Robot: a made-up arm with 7 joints.
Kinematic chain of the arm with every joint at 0, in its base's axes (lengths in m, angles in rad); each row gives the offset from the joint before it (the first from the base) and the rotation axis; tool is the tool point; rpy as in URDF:
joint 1: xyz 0 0 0.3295 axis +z
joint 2: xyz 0 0 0 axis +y
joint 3: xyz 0 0 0.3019 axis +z
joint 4: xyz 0.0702 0 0 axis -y
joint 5: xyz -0.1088 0 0.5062 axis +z
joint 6: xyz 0 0 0 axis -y
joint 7: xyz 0.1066 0 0 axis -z
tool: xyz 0 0 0 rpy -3.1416 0 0
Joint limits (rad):
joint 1: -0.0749..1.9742
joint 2: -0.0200..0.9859
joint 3: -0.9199..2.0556
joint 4: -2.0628..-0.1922
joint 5: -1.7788..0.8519
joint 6: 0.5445..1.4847
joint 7: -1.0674..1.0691
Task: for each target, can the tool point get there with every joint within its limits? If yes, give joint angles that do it. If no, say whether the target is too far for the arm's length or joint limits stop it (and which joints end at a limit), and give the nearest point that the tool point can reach.
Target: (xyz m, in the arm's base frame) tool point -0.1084 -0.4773 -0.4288
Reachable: no: joint limits stop it (at a limit: joint 1, joint 2, joint 4) | nearest point 0.2743 -0.4009 -0.0260 | short by 0.561 m
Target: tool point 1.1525 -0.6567 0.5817
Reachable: no: too far | nearest point 0.7871 -0.4158 0.5312 | short by 0.441 m
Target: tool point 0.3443 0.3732 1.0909
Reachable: yes | joints 0.7966 0.2166 0.2032 -0.6133 -1.5185 1.0548 0.2725
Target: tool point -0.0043 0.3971 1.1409
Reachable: yes | joints 1.0118 0.4647 1.7498 -0.3431 0.4072 0.9213 0.3284
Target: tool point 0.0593 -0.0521 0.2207
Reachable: no: joint limits stop it (at a limit: joint 1, joint 2, joint 4, joint 6) | nearest point 0.3234 -0.2278 -0.0887 | short by 0.443 m
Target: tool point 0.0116 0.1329 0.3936
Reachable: no: joint limits stop it (at a limit: joint 1, joint 2, joint 4, joint 6) | nearest point -0.0324 0.5374 0.5335 | short by 0.430 m
